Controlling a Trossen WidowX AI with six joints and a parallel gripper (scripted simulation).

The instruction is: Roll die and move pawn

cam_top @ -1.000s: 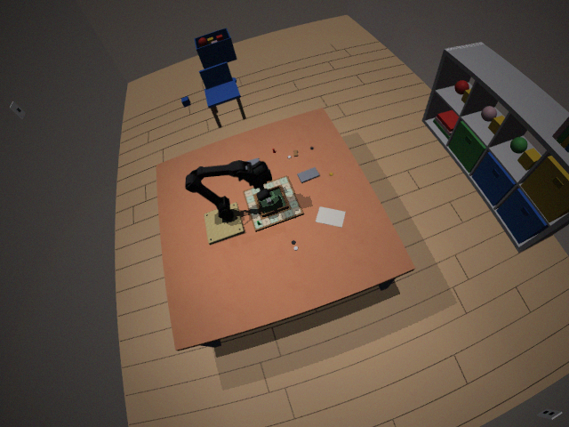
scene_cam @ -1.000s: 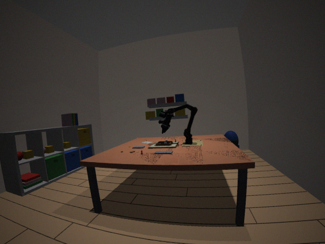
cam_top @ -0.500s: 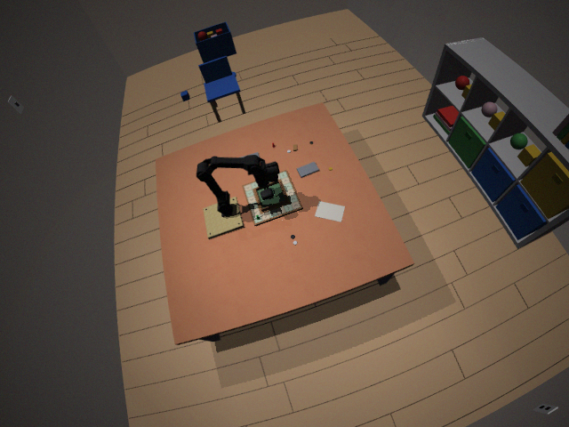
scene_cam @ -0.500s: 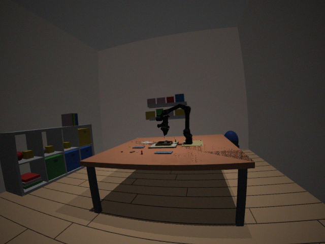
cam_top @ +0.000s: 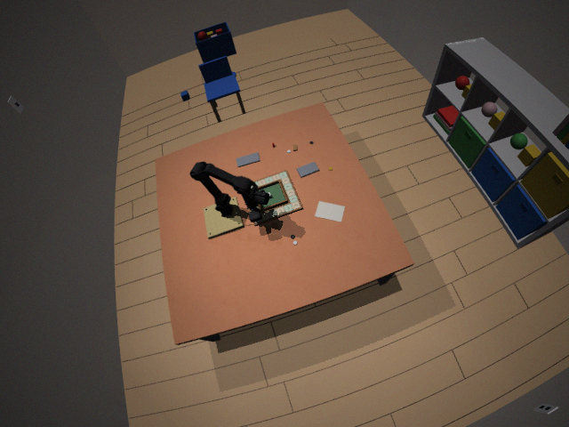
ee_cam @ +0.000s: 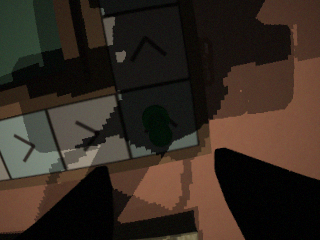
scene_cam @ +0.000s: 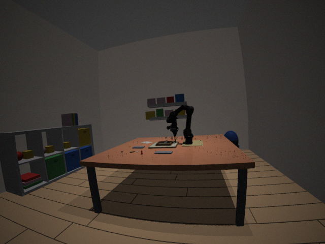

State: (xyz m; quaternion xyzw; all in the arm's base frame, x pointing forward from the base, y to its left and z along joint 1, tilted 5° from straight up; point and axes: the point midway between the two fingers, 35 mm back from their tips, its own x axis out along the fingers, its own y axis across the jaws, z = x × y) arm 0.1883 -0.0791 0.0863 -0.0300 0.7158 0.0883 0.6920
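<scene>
My gripper tip is 50 mm above the dark green pawn. Round my gripper tip: white card 400 mm ahead, 80 mm below, 20 mm to the right; then green dice tray 130 mm to the left, 80 mm ahead, 70 mm below.
</scene>
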